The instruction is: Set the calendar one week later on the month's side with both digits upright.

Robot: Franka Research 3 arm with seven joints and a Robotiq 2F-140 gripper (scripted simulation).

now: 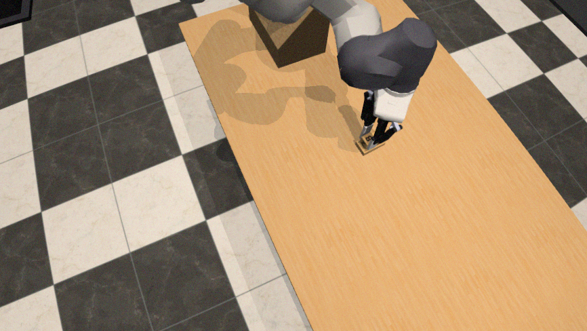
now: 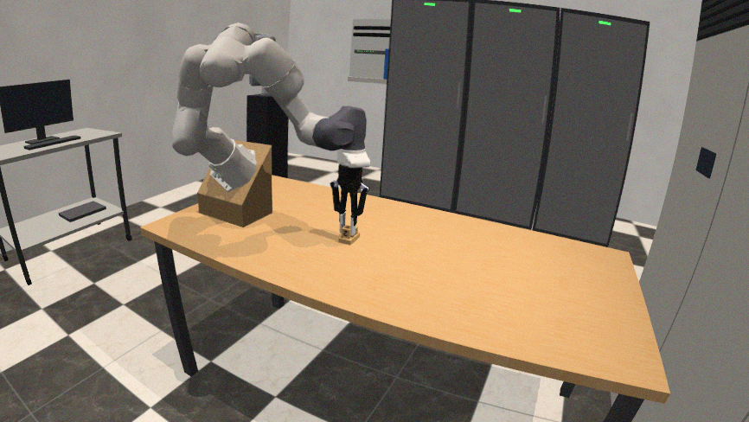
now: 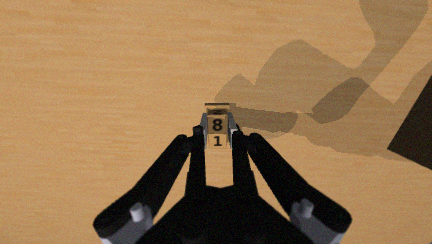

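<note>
Right now my hand is 60 mm above the wooden tray and 20 mm to the right of it.
</note>
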